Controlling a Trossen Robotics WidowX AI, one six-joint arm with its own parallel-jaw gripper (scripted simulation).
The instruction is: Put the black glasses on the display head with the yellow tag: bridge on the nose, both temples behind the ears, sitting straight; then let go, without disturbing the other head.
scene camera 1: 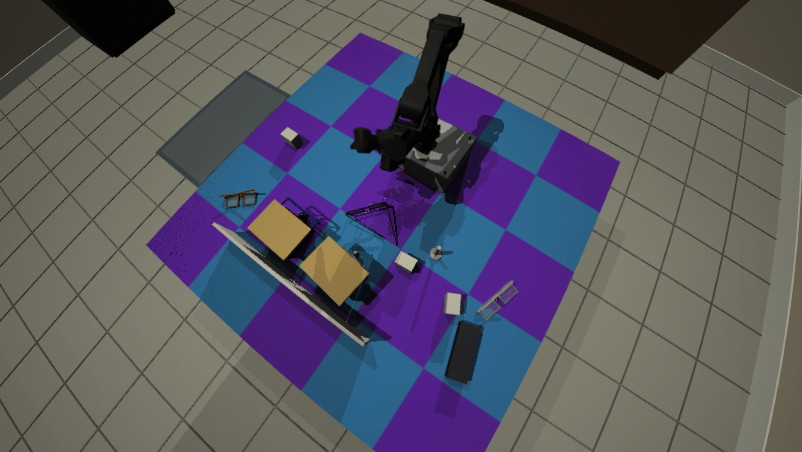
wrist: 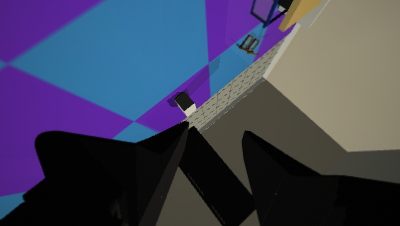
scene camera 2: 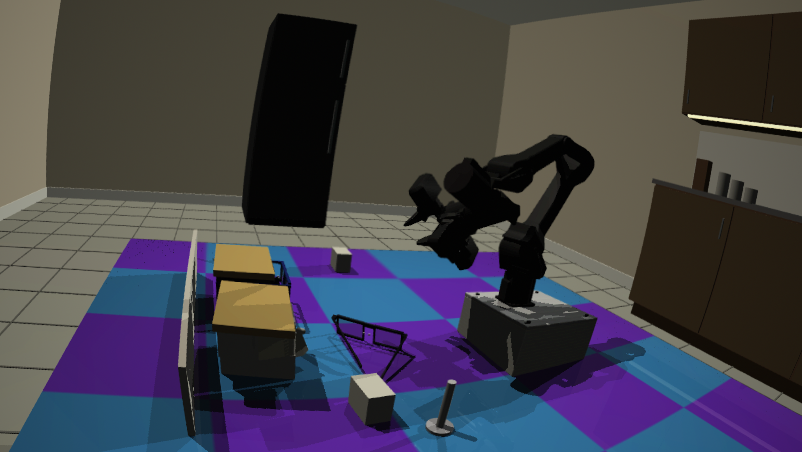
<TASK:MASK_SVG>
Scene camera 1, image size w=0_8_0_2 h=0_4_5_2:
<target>my gripper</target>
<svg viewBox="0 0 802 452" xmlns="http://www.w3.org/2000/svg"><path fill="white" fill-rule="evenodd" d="M354 129L355 141L351 144L351 149L363 154L370 154L372 150L382 154L380 169L392 172L399 168L398 165L405 163L405 158L399 161L393 160L386 155L384 150L386 141L394 134L397 126L390 125L383 130L376 129L376 135L371 134L367 127Z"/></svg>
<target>black case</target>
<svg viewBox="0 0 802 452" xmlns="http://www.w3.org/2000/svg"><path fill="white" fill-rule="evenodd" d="M459 321L445 377L466 385L481 328Z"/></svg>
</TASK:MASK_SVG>
